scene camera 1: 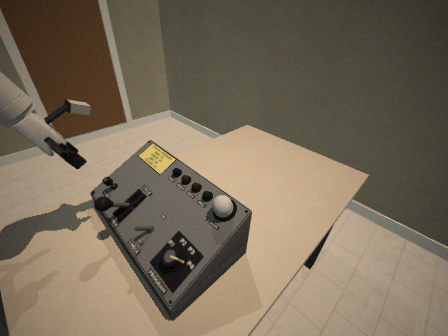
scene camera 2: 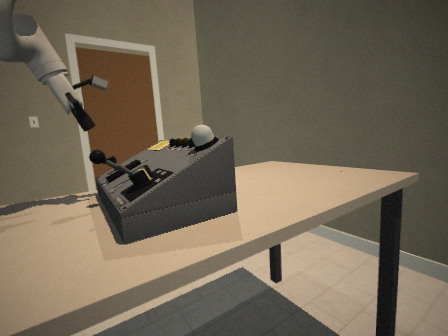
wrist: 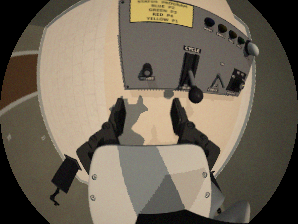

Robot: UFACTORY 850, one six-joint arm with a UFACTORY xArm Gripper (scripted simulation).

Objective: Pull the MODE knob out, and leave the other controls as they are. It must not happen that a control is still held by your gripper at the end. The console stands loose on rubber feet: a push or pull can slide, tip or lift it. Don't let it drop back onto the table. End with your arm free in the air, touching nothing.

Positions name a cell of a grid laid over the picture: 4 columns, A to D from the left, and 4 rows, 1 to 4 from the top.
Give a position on a grey sloped console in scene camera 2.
At B3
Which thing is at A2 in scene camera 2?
My gripper.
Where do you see a grey sloped console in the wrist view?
C1
